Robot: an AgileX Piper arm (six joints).
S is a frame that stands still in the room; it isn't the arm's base.
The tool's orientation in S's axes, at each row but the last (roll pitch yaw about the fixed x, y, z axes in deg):
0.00 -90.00 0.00
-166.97 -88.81 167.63
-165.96 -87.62 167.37
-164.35 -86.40 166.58
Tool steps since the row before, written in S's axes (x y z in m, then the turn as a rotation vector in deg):
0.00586 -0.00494 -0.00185 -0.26 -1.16 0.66
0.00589 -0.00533 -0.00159 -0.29 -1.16 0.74
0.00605 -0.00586 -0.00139 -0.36 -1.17 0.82
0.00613 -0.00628 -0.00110 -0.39 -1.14 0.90
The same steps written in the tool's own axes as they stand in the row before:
-0.00185 -0.00494 -0.00586 0.66 -1.16 0.26
-0.00173 -0.00539 -0.00579 0.74 -1.16 0.29
-0.00169 -0.00599 -0.00584 0.82 -1.17 0.36
-0.00156 -0.00649 -0.00580 0.91 -1.14 0.38

